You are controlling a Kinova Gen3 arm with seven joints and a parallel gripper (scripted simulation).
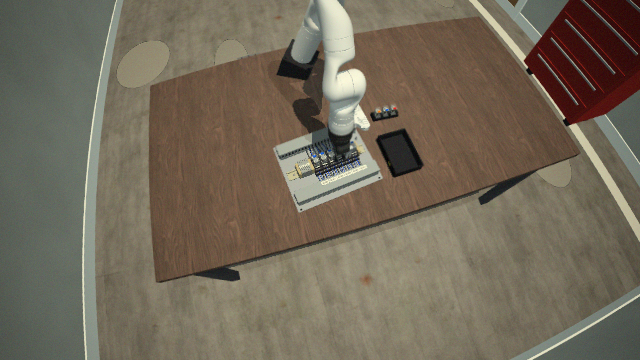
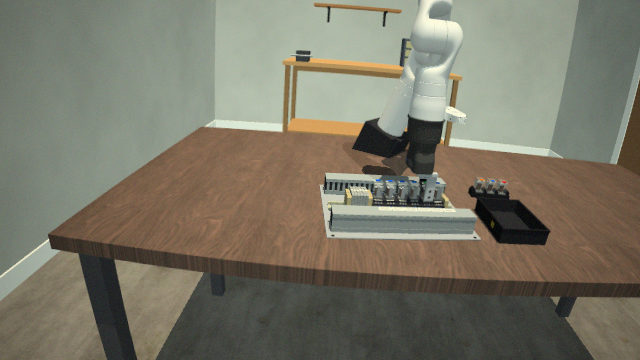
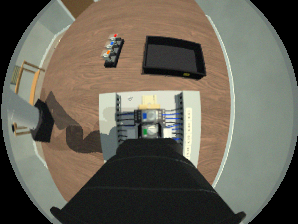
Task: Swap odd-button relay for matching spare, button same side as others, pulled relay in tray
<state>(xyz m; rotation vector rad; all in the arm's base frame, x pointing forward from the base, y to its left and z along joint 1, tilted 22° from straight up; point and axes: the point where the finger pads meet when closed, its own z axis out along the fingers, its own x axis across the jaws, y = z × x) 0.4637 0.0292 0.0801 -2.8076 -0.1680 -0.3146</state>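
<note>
My hand is 10 mm above the grey relay. The rest, counted from my hand: black tray: 200 mm to the left, 40 mm below, 40 mm ahead; then black stand: 200 mm to the left, 140 mm behind, 50 mm below.
</note>
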